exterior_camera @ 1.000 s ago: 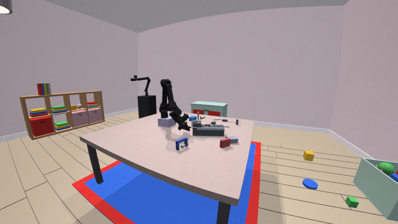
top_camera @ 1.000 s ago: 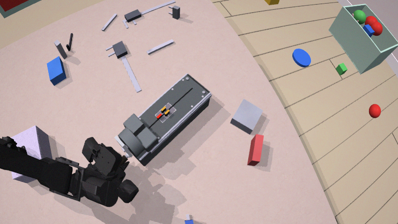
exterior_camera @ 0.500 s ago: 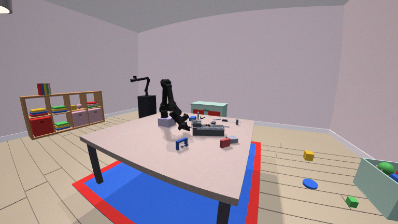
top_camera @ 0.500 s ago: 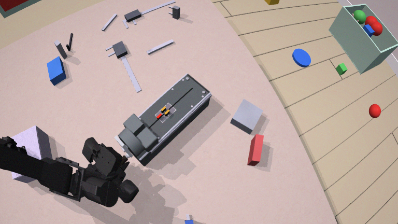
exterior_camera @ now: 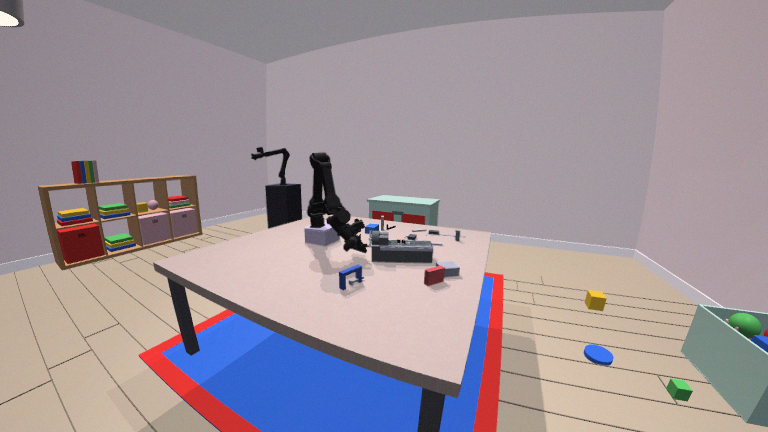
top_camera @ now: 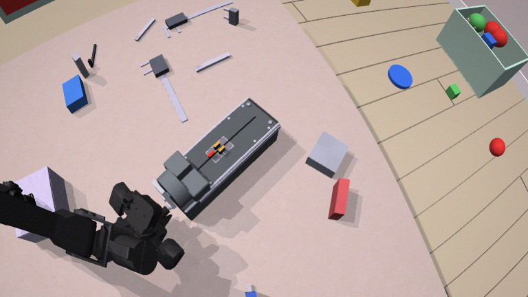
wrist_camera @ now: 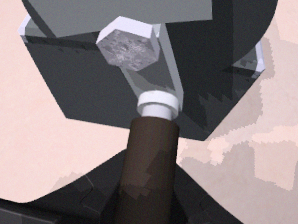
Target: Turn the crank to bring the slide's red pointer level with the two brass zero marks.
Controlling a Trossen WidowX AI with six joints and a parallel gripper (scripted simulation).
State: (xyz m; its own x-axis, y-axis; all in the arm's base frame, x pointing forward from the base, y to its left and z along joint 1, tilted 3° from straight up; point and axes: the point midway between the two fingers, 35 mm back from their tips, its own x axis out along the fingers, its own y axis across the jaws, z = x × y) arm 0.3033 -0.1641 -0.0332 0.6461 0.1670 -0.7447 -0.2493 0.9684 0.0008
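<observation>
Right now my gripper tip is 3 cm below the dark brown crank handle, 2 cm past it and 1 cm to the left of it. Round my gripper tip: red pointer (14 cm ahead, 5 cm above, 4 cm to the left); red block (31 cm ahead, 16 cm to the right); grey block (35 cm ahead, 6 cm to the right, 1 cm below).
</observation>
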